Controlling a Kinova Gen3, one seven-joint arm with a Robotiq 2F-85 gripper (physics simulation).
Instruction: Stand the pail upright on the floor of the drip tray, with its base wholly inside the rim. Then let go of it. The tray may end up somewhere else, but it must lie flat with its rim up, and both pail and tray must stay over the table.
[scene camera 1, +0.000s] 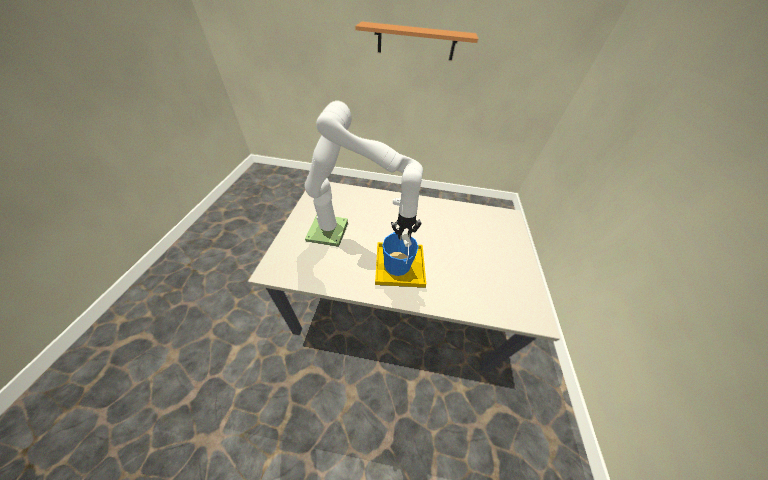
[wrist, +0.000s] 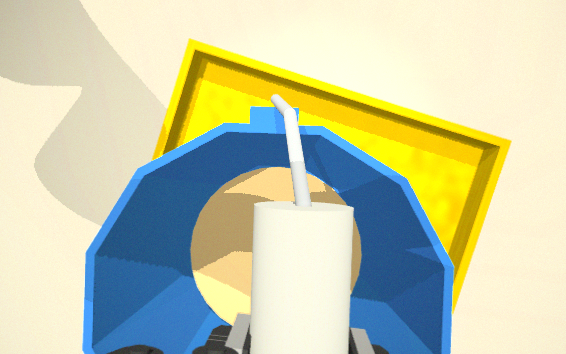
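Seen in the pictures: gripper, fingertip midpoint: (scene camera 1: 404, 238) (wrist: 297, 348); arm's base, link origin: (scene camera 1: 328, 224).
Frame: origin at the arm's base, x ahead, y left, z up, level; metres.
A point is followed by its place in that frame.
The blue pail (scene camera 1: 398, 268) {y -0.326, x 0.382, z 0.058 m} (wrist: 145, 215) {y -0.233, x 0.313, z 0.105 m} is upright or nearly so, over the yellow drip tray (scene camera 1: 400, 284) {y -0.369, x 0.397, z -0.015 m} (wrist: 350, 91) {y -0.124, x 0.406, z 0.002 m}. The tray lies flat on the table with its rim up. My gripper (scene camera 1: 406, 232) {y -0.248, x 0.399, z 0.182 m} (wrist: 300, 336) {y -0.248, x 0.399, z 0.182 m} is above the pail's opening, shut on the thick white grip (wrist: 301, 270) {y -0.214, x 0.389, z 0.217 m} of the pail's handle. A thin grey-white rod (wrist: 294, 137) {y -0.177, x 0.377, z 0.182 m} runs from the grip to a lug on the pail's rim. The pail's inner bottom shows tan. The pail hides part of the tray floor, and I cannot tell whether its base touches it.
The pale table (scene camera 1: 481, 271) {y -0.266, x 0.829, z -0.031 m} extends around the tray, with its front edge a short way in front of it. The arm's green base plate (scene camera 1: 314, 235) {y -0.078, x -0.067, z -0.008 m} is at the left of the table. An orange wall shelf (scene camera 1: 416, 31) is high behind.
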